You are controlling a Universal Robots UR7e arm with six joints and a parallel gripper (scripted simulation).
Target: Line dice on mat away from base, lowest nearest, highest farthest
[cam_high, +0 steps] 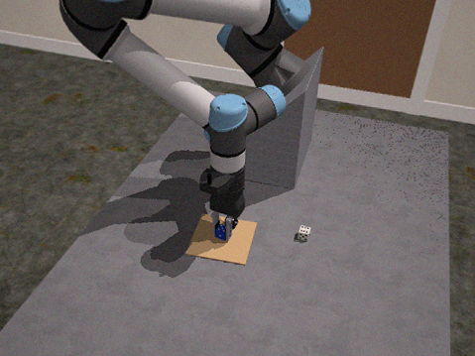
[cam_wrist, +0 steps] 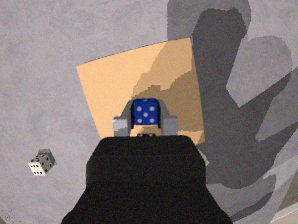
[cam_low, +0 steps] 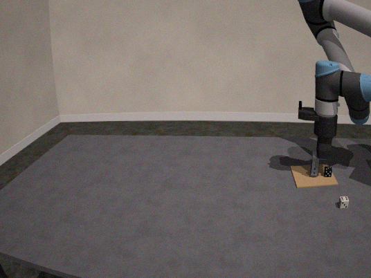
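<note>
Right now my hand is 10 mm above the blue die. The rest, counted from my hand: white die (180 mm to the left, 80 mm behind, 20 mm below); tan mat (30 mm below); black die (50 mm behind, 10 mm below).
</note>
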